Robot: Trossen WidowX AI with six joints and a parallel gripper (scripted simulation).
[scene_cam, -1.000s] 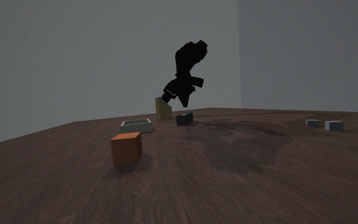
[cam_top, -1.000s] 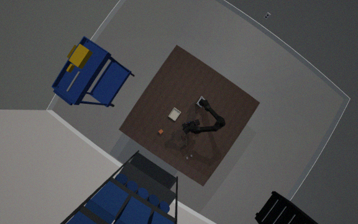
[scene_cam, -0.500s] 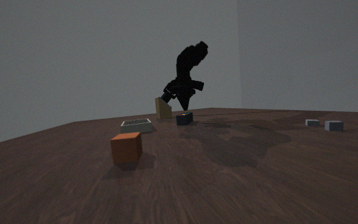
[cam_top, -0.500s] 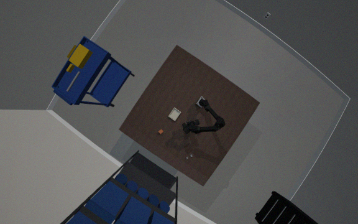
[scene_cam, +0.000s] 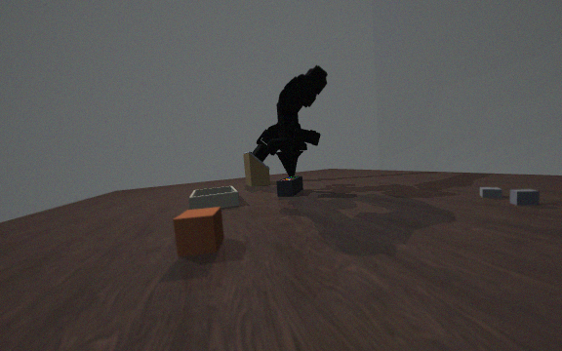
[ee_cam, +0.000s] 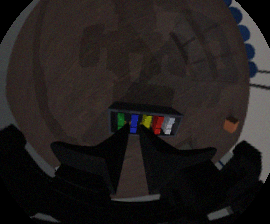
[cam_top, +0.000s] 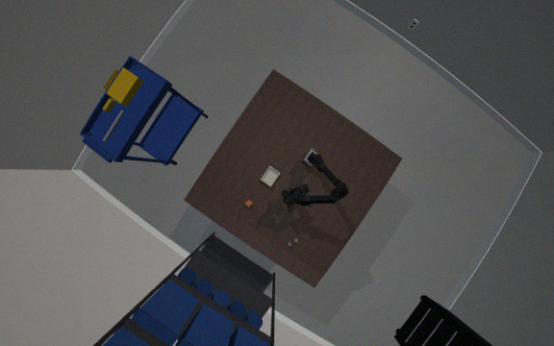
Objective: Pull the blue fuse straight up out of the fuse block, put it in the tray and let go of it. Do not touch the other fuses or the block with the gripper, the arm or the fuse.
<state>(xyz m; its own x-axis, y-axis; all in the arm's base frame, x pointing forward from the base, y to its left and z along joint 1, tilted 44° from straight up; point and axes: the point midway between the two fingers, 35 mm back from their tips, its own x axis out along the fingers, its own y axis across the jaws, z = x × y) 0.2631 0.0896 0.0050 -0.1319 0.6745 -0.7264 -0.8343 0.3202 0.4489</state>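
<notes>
The blue fuse lies 2 cm below my gripper tip. The rest, counted from my gripper tip: tray: 21 cm to the right, 4 cm below, 4 cm ahead.
</notes>
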